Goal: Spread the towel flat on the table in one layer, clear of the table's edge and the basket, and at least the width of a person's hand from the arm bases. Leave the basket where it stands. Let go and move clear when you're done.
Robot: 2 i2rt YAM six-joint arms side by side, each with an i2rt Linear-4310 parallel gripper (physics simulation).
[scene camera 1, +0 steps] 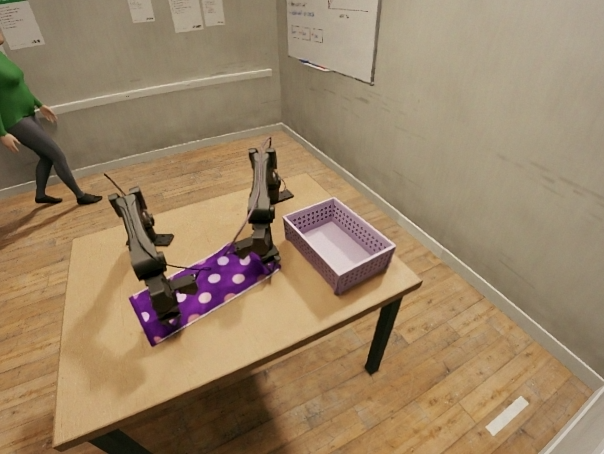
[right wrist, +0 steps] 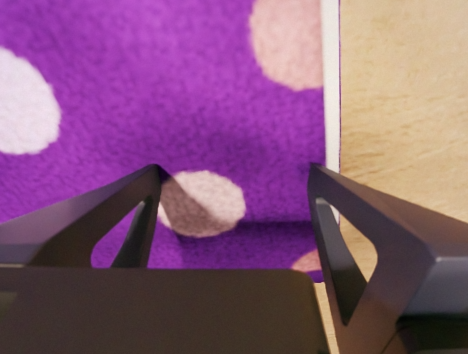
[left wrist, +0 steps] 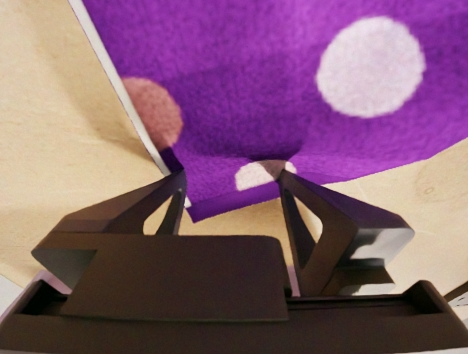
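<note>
The purple towel with pale dots (scene camera 1: 220,290) (left wrist: 240,75) (right wrist: 150,100) lies as a long strip on the table (scene camera 1: 225,360); a white edge runs along one long side. My left gripper (scene camera 1: 272,260) (left wrist: 233,176) is at the strip's right end, fingers apart and low at a corner. The towel buckles slightly between its fingertips. My right gripper (scene camera 1: 170,320) (right wrist: 233,175) is low over the left end near the white edge, fingers apart, with towel surface between and below the tips. The number of layers is hard to tell. The lilac basket (scene camera 1: 312,260) stands right of the towel.
The basket is close to my left gripper, near the table's right end. The arm bases, one of them the left arm's base (scene camera 1: 282,196), stand on the table behind the towel. A person in green (scene camera 1: 15,82) is on the floor at the far left.
</note>
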